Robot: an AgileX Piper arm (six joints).
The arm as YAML. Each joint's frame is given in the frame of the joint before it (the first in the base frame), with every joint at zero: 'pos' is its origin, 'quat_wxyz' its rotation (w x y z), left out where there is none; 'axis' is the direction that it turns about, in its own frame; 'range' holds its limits. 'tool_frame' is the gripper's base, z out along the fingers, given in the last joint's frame.
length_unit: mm
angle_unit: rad
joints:
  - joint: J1
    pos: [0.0, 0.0, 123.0]
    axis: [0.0, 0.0, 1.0]
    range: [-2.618, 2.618]
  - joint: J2
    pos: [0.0, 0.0, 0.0]
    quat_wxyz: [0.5, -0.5, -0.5, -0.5]
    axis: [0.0, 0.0, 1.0]
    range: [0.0, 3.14]
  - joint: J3
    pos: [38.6, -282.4, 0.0]
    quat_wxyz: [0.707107, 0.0, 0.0, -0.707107]
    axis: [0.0, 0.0, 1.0]
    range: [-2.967, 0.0]
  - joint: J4
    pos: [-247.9, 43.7, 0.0]
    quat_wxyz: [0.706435, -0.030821, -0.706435, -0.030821]
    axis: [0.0, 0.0, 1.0]
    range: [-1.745, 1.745]
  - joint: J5
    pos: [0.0, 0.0, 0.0]
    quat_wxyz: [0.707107, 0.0, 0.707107, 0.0]
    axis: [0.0, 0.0, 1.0]
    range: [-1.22, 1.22]
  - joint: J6
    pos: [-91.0, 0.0, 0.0]
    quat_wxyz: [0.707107, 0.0, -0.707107, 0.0]
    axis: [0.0, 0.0, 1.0]
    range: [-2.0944, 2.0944]
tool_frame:
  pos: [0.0, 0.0, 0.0]
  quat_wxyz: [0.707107, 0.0, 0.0, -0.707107]
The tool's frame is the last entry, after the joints.
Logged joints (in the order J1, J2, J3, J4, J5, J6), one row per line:
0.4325 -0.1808 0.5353 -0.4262 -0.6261 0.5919
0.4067 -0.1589 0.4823 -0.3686 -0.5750 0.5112
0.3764 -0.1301 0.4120 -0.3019 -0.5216 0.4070
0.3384 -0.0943 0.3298 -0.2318 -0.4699 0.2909
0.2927 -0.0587 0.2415 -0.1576 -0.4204 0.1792
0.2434 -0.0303 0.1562 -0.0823 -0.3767 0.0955
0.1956 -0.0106 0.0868 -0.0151 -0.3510 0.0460
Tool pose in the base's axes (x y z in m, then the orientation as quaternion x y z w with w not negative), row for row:
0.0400 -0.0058 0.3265 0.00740 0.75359 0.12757 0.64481
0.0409 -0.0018 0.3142 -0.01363 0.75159 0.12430 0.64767
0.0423 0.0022 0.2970 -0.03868 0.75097 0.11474 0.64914
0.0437 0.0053 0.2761 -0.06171 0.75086 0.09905 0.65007
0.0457 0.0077 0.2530 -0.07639 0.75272 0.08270 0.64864
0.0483 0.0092 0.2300 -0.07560 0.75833 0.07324 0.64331
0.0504 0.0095 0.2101 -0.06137 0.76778 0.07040 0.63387
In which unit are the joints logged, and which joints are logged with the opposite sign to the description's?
The joints are logged in radians. Opposite sign: J2, J3, J5.
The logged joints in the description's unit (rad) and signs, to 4 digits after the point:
0.4325 0.1808 -0.5353 -0.4262 0.6261 0.5919
0.4067 0.1589 -0.4823 -0.3686 0.5750 0.5112
0.3764 0.1301 -0.4120 -0.3019 0.5216 0.4070
0.3384 0.0943 -0.3298 -0.2318 0.4699 0.2909
0.2927 0.0587 -0.2415 -0.1576 0.4204 0.1792
0.2434 0.0303 -0.1562 -0.0823 0.3767 0.0955
0.1956 0.0106 -0.0868 -0.0151 0.3510 0.0460

